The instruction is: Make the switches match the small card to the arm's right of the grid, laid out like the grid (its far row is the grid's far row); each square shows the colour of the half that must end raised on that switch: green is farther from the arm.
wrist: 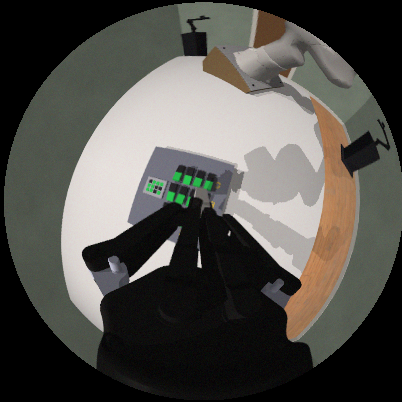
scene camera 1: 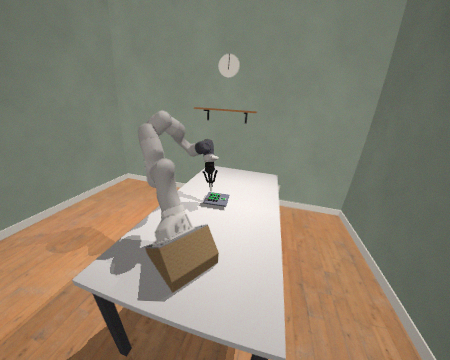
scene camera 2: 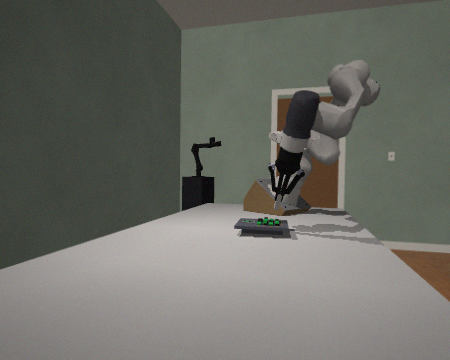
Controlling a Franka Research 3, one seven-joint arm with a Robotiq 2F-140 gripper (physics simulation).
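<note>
The grey switch panel [scene camera 1: 210, 202] [scene camera 2: 263, 228] [wrist: 160, 160] lies on the table. In the wrist view, the row of switches [wrist: 188, 178] nearest the arm base shows four switches, green halves away from the base and black halves towards it. Part of the second row [wrist: 172, 194] shows; the fingers hide the rest and most of the far row. Which halves are raised is hard to tell. The small card [wrist: 155, 187] [scene camera 2: 248, 221] has mixed green and black squares. My gripper [scene camera 1: 211, 188] [scene camera 2: 277, 205] [wrist: 198, 195] is shut and empty, its tips above the panel, over the second row in the wrist view.
The arm's wedge-shaped brown base block [scene camera 1: 187, 257] [scene camera 2: 257, 200] [wrist: 222, 67] stands on the white table [scene camera 1: 250, 280] [scene camera 2: 200, 300] [wrist: 115, 125]. Black stands [scene camera 2: 197, 192] [wrist: 195, 44] carrying small black arms stand beyond the table. The arm's shadow falls beside the panel.
</note>
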